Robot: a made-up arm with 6 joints.
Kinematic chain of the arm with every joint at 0, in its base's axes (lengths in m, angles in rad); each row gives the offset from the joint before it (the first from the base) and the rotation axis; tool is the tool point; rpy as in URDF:
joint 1: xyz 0 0 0.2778 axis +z
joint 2: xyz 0 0 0 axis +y
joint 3: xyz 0.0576 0 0.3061 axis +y
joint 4: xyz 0.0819 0 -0.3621 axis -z
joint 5: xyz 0 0 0 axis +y
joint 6: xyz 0.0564 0 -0.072 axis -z
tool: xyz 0 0 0 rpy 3.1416 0 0
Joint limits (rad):
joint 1: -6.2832..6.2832
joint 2: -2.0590..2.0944
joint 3: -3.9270..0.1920
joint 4: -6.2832..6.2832
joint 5: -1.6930..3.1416
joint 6: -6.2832..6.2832
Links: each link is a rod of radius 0.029 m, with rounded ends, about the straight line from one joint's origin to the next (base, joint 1, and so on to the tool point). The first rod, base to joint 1, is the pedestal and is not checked.
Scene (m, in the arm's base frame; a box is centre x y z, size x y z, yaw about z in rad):
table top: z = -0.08
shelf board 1: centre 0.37 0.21 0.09 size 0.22 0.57 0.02 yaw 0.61
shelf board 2: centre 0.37 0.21 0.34 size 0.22 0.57 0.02 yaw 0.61
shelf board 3: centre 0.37 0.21 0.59 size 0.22 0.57 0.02 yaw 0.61
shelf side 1: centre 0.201 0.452 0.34 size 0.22 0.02 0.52 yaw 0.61
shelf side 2: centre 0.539 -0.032 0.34 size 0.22 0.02 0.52 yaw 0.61
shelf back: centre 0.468 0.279 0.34 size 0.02 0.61 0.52 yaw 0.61
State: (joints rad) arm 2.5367 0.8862 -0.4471 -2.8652 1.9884 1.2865
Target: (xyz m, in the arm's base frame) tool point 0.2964 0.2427 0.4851
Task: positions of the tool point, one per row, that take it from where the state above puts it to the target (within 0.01 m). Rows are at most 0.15 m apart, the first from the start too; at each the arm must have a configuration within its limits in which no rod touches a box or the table.
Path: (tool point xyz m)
1: -0.1807 0.2564 0.0915
2: -0.1158 0.3190 0.1830
3: -0.0258 0.3382 0.2748
4: 0.0640 0.3083 0.3596
5: 0.1295 0.2374 0.4313
6: 0.1549 0.1438 0.4851
7: 0.2199 0.1966 0.4968
8: 0.2964 0.2427 0.4851

